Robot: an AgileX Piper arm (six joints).
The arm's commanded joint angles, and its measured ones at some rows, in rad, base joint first. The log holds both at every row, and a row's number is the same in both.
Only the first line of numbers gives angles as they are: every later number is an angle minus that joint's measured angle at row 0.
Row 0, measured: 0.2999 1.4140 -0.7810 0.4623 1.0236 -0.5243
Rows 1 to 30, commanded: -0.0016 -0.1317 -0.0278 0.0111 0.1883 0.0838; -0.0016 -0.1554 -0.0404 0.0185 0.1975 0.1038; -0.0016 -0.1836 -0.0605 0.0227 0.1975 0.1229; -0.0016 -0.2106 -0.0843 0.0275 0.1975 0.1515; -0.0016 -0.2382 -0.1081 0.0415 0.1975 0.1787; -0.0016 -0.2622 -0.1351 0.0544 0.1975 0.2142; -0.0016 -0.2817 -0.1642 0.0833 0.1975 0.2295; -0.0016 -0.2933 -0.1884 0.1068 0.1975 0.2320; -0.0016 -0.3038 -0.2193 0.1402 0.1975 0.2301; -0.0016 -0.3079 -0.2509 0.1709 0.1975 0.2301; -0.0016 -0.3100 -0.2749 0.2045 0.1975 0.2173; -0.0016 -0.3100 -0.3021 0.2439 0.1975 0.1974; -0.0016 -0.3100 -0.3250 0.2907 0.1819 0.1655; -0.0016 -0.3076 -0.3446 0.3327 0.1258 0.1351; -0.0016 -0.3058 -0.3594 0.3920 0.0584 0.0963; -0.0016 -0.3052 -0.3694 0.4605 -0.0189 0.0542; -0.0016 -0.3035 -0.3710 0.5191 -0.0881 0.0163; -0.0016 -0.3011 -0.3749 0.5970 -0.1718 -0.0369; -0.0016 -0.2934 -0.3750 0.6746 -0.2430 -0.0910; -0.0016 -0.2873 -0.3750 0.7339 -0.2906 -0.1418; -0.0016 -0.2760 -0.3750 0.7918 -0.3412 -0.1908; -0.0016 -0.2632 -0.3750 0.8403 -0.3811 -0.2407; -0.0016 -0.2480 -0.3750 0.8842 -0.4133 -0.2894; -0.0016 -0.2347 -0.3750 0.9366 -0.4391 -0.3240; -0.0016 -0.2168 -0.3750 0.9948 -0.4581 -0.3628; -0.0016 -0.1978 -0.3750 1.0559 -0.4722 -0.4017; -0.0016 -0.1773 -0.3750 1.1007 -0.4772 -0.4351; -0.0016 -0.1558 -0.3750 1.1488 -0.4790 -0.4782; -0.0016 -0.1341 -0.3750 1.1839 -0.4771 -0.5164; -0.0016 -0.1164 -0.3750 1.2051 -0.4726 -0.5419
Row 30, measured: 0.0000 -0.1796 -0.3717 1.0544 -0.4467 -0.3988
